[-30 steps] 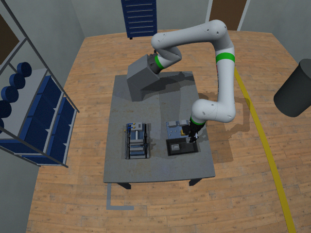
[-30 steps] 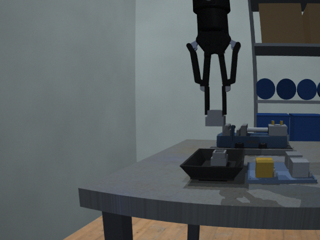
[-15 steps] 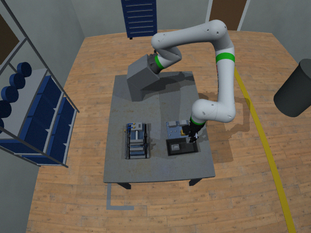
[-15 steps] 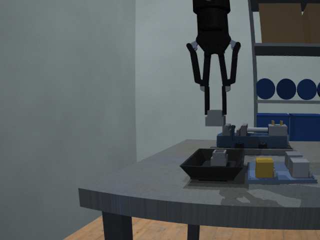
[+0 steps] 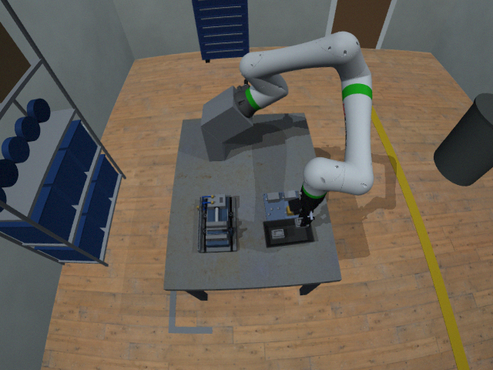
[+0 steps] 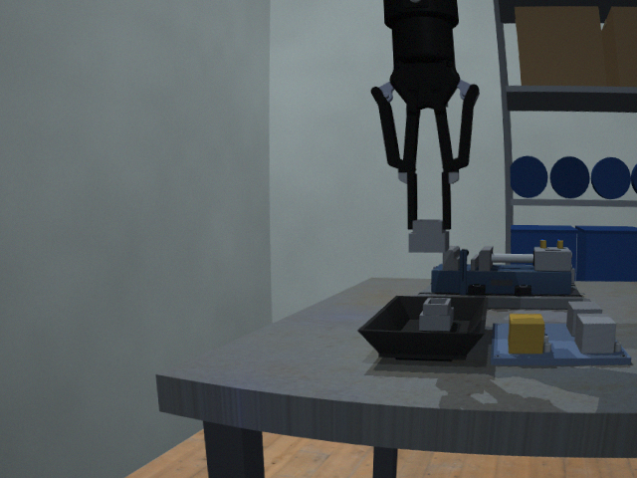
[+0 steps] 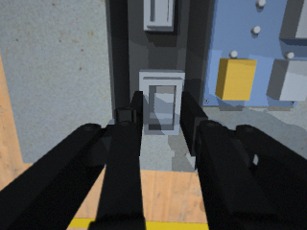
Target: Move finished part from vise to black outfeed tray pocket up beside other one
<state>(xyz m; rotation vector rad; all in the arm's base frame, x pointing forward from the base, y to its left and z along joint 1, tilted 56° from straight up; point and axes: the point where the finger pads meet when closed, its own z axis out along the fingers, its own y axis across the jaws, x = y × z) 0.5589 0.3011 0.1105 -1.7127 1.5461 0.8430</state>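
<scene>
My hand is 16 cm above the yellow block, 12 cm past it and 2 cm to the left of it. Round my hand: pocketed block 4 cm below; blue fixture plate 18 cm below, 16 cm behind, 7 cm to the right.
</scene>
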